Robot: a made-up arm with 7 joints.
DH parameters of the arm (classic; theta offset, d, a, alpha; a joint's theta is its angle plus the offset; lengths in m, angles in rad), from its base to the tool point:
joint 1: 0 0.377 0 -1.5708
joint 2: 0 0 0 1.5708
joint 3: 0 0.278 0.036 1.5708
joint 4: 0 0 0.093 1.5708
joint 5: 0 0.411 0 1.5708
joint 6: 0 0 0.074 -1.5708
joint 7: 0 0.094 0 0
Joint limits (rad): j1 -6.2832..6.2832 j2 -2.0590..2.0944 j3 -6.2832..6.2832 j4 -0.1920..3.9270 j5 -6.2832..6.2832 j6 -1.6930..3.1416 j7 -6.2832..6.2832
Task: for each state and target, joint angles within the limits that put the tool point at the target. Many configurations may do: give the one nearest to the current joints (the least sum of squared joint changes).
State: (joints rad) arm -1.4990 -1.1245 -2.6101 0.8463 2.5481 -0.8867 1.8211
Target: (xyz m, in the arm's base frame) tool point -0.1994 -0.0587 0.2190
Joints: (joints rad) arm -1.3821 -1.2686 -2.0407 0.6082 2.8404 -0.9550 1.8211
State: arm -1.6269 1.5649 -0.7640 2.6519 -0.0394 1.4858 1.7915
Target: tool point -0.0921 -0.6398 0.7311
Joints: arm -1.5259 0.9338 -0.8457 2.9216 -0.0948 1.8363 1.7915
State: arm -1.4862 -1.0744 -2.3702 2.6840 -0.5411 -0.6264 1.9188
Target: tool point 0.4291 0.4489 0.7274
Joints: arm -2.1338 -1.2570 -2.1803 3.1858 -0.4200 -0.8419 1.9188
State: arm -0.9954 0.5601 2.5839 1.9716 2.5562 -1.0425 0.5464
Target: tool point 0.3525 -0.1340 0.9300
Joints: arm -1.1245 0.8272 2.5016 2.3532 2.4510 -0.8232 0.5464
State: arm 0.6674 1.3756 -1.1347 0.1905 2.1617 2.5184 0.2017
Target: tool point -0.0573 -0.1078 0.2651
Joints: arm 0.5550 1.6981 -1.1885 -0.1920 2.0101 2.7844 0.2017
